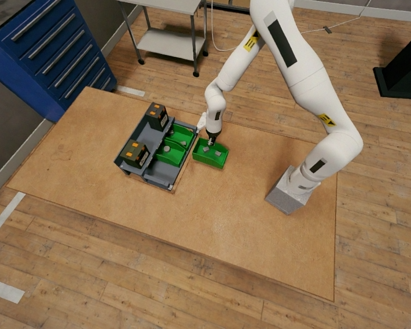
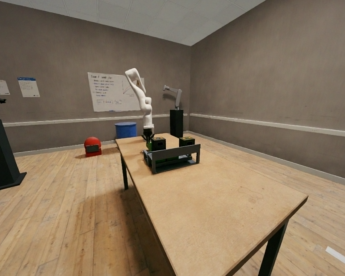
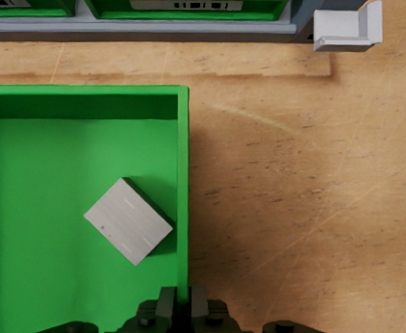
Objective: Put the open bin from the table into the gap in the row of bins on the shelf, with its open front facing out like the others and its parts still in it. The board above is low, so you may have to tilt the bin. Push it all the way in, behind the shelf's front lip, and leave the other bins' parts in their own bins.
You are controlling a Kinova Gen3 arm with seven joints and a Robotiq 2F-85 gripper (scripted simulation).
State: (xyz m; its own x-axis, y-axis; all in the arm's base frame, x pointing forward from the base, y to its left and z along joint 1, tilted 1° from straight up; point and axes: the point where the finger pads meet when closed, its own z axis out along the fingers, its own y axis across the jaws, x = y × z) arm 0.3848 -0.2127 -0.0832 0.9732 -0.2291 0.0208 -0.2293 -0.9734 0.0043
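Now: the grey part 6 cm below my hand, 4 cm ahead of it and 2 cm to the left of it. From my hand the other things lie so: grey shelf: 27 cm ahead, 5 cm to the left, 4 cm below.
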